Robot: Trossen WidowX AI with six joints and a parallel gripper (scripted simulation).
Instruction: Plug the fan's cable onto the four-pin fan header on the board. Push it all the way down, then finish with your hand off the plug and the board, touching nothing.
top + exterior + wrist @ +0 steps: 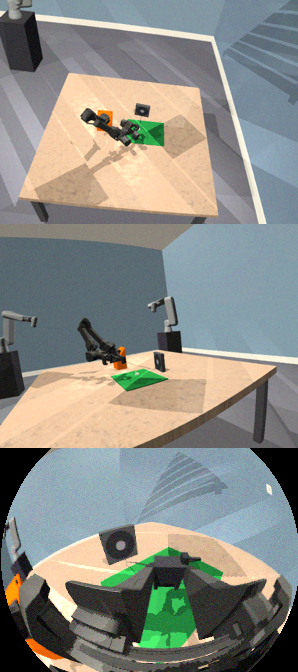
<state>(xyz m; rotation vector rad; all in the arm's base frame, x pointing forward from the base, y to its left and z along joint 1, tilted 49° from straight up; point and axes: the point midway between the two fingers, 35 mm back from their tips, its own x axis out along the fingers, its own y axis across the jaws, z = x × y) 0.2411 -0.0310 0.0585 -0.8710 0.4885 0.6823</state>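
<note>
Right now the green board is 130 mm below my gripper tip, 70 mm ahead of it and 40 mm to the left of it. Round my gripper tip: black fan: 220 mm to the left, 60 mm below, 30 mm ahead; dark cable plug: 10 mm below.
</note>
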